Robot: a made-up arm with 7 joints. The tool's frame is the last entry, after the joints. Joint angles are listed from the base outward. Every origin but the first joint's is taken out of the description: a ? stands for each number. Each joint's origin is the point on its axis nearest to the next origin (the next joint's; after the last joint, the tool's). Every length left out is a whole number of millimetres.
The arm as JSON. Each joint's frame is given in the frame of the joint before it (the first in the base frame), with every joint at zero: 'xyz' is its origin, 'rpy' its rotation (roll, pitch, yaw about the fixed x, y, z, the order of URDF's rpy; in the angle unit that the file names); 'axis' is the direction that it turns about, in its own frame. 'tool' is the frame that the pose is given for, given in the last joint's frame.
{
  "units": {
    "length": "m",
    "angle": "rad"
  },
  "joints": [
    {
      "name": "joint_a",
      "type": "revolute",
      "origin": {
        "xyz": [
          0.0,
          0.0,
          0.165
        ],
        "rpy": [
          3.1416,
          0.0,
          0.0
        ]
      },
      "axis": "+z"
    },
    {
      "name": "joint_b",
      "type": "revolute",
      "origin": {
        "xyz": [
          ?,
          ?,
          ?
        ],
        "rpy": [
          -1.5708,
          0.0,
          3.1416
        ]
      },
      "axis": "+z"
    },
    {
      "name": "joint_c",
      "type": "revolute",
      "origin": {
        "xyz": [
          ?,
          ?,
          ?
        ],
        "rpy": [
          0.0,
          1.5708,
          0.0
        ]
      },
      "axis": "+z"
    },
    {
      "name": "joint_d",
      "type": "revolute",
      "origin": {
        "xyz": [
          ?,
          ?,
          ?
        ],
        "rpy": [
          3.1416,
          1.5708,
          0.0
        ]
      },
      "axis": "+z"
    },
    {
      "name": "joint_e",
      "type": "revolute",
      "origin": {
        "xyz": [
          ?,
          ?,
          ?
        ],
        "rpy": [
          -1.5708,
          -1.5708,
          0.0
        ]
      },
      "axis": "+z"
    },
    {
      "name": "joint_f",
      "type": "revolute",
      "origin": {
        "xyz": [
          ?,
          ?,
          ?
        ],
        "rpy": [
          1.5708,
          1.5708,
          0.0
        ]
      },
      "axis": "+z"
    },
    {
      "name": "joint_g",
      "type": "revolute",
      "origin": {
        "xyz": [
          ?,
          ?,
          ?
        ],
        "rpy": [
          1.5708,
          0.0,
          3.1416
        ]
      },
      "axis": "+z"
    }
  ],
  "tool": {
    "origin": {
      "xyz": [
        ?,
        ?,
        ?
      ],
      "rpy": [
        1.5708,
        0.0,
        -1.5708
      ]
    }
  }
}
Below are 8 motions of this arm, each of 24 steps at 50 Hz.
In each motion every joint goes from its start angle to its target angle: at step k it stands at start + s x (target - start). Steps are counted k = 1, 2, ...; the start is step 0. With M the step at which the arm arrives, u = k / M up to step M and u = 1 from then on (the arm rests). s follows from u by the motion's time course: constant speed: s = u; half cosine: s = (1 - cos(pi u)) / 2; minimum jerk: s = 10 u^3 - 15 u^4 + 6 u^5.
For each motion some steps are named. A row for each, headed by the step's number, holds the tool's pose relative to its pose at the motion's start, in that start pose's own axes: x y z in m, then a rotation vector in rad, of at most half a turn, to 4 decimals.
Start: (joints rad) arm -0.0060 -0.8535 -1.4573 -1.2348 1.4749 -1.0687 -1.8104
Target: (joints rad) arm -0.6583 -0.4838 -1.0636 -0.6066 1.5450 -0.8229 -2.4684
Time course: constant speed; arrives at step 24
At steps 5, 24:
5: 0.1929 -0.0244 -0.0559 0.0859 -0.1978 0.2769
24: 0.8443 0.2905 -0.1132 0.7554 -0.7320 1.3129

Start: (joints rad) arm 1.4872 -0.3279 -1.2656 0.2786 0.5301 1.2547 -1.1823
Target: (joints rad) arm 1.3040 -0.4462 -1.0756 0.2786 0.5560 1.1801 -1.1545
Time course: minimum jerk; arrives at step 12
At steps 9, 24:
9: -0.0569 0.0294 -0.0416 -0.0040 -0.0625 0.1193
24: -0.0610 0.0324 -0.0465 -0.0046 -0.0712 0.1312

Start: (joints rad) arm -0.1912 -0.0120 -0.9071 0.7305 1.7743 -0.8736 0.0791
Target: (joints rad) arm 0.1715 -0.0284 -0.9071 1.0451 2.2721 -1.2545 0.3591
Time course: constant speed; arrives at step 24
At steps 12, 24:
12: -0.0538 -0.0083 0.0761 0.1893 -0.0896 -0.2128
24: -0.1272 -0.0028 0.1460 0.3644 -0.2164 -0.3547

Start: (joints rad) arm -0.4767 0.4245 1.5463 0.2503 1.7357 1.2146 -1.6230
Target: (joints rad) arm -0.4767 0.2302 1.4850 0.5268 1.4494 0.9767 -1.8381
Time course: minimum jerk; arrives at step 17
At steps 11, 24:
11: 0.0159 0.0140 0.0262 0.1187 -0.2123 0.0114
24: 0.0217 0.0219 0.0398 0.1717 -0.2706 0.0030

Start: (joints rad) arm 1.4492 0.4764 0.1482 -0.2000 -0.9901 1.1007 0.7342
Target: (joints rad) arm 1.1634 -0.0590 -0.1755 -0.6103 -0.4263 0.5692 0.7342
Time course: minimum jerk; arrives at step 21
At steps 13, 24:
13: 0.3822 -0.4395 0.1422 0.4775 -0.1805 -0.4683
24: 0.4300 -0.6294 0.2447 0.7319 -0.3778 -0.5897

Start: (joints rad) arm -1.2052 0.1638 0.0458 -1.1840 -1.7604 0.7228 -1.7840
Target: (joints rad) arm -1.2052 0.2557 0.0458 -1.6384 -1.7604 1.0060 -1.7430
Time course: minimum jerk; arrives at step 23
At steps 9, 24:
9: -0.0092 -0.0329 0.0088 0.0533 0.0262 0.1867
24: -0.0199 -0.1243 0.0273 0.1716 0.0813 0.6187

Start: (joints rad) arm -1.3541 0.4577 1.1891 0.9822 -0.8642 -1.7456 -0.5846
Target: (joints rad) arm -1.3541 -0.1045 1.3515 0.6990 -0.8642 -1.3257 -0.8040
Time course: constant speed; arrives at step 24
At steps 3, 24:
3: 0.0490 0.0633 0.0163 -0.0145 -0.0702 0.1054
24: 0.2387 0.5177 0.2755 -0.0992 -0.7127 0.7434

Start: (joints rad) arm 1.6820 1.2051 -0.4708 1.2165 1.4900 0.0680 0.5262
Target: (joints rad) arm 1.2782 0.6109 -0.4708 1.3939 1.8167 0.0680 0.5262
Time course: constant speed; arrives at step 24
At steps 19, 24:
19: -0.0385 -0.0709 0.4048 0.4045 -0.3965 -0.2644
24: -0.0819 -0.1022 0.4904 0.5132 -0.5040 -0.3196

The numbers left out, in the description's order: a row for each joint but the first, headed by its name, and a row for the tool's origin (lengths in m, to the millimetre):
joint_b: 0.09 0.132 0.0
joint_c: -0.083 -0.281 0.0
joint_d: -0.1 -0.382 0.0
joint_e: 0.059 0.435 0.0
joint_f: -0.036 0.306 0.0
joint_g: 0.102 -0.004 0.0
tool: 0.106 0.076 0.0

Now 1 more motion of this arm.
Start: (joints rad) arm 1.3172 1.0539 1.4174 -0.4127 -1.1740 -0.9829 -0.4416
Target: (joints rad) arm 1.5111 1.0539 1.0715 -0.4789 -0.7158 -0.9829 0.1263
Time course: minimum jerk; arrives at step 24
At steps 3, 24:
3: 0.0051 0.0026 -0.0002 0.0028 -0.0037 -0.0018
24: 0.2469 0.1553 0.0512 0.2665 -0.2161 -0.1335

